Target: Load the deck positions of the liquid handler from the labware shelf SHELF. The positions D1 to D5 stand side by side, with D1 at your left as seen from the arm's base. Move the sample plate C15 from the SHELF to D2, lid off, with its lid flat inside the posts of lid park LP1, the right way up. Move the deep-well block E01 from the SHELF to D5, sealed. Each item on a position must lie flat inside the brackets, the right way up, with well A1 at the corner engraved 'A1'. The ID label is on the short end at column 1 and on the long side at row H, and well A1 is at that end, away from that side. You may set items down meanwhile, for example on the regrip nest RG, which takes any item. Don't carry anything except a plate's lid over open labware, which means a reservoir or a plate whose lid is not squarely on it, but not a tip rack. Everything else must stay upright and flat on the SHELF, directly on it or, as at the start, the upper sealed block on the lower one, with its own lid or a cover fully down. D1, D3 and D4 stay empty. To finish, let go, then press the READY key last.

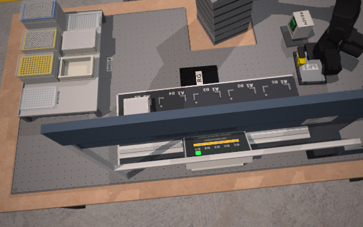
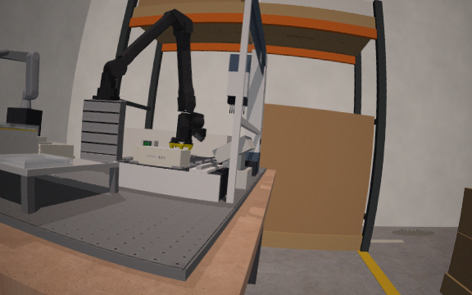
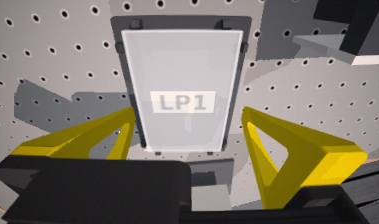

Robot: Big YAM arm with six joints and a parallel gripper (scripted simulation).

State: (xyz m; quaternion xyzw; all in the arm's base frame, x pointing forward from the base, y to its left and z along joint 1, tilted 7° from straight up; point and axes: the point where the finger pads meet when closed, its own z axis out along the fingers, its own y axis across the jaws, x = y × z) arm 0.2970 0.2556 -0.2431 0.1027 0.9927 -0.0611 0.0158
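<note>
My hand is 2 cm above the clear plate lid. The rest, counted from my hand: lid park LP1 (3 cm below); ready key (16 cm behind, 4 cm above, 3 cm to the right); black regrip nest RG (42 cm to the right, 6 cm behind, 3 cm below).
</note>
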